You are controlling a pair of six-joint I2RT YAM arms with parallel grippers.
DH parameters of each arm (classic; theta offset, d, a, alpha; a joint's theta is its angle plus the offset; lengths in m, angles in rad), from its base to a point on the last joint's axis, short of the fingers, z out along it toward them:
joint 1: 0 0.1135 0.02 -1.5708
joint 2: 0 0 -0.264 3.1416
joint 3: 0.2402 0 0.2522 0
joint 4: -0.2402 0 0.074 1.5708
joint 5: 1.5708 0 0 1.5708
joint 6: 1.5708 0.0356 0 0
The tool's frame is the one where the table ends.
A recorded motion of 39 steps. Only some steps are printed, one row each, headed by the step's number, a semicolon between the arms.
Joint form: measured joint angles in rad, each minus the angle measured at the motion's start. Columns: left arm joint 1, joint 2, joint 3, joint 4, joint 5, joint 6; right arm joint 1, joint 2, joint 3, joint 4, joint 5, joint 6.
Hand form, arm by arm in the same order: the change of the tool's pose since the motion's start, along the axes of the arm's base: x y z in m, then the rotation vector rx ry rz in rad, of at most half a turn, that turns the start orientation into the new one. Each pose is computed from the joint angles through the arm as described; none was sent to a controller.
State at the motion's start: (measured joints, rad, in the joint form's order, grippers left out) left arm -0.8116 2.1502 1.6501 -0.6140 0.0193 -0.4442; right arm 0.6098 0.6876 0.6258 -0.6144 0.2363 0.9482
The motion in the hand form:
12: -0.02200 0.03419 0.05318 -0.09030 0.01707 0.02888; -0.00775 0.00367 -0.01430 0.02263 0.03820 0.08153
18: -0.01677 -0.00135 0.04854 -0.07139 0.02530 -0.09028; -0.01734 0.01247 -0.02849 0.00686 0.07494 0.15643
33: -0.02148 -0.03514 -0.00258 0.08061 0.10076 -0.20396; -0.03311 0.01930 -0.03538 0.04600 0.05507 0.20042
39: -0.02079 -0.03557 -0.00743 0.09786 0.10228 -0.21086; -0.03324 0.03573 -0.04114 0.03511 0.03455 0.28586
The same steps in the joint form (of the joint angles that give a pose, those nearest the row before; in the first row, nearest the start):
12: 0.0236 -0.2148 -0.1152 -0.0446 0.0641 -0.0397; 0.0370 -0.0278 -0.0549 0.0088 -0.0603 0.0034
18: -0.0221 -0.0889 0.0515 -0.1072 0.0908 0.0301; 0.1282 -0.0324 -0.0992 0.0080 -0.0553 0.0218
33: -0.0797 0.1019 0.1778 -0.2087 0.0683 0.1064; 0.2579 -0.0866 -0.1446 0.0263 -0.0011 0.0938
39: -0.0797 0.1148 0.1820 -0.2140 0.0606 0.1171; 0.3319 -0.0252 -0.1633 0.1217 0.0046 0.0690

